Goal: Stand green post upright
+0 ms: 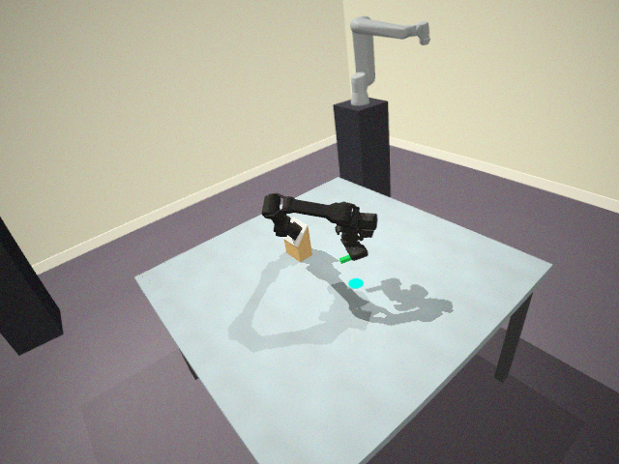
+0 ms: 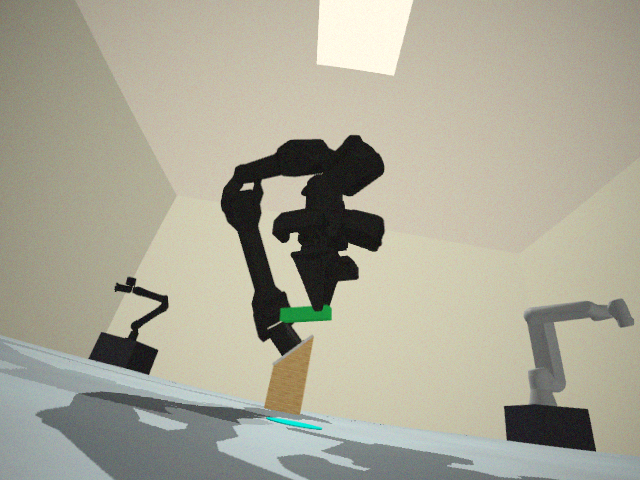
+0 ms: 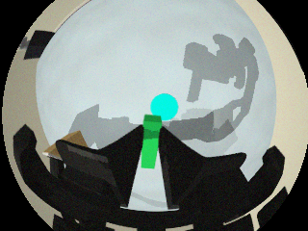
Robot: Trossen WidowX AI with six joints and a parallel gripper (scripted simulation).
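The cyan circle lies 13 cm below my gripper tip, 1 cm to the right of it and 1 cm ahead of it. Also, from my gripper tip: green post 2 cm to the right, 1 cm behind.
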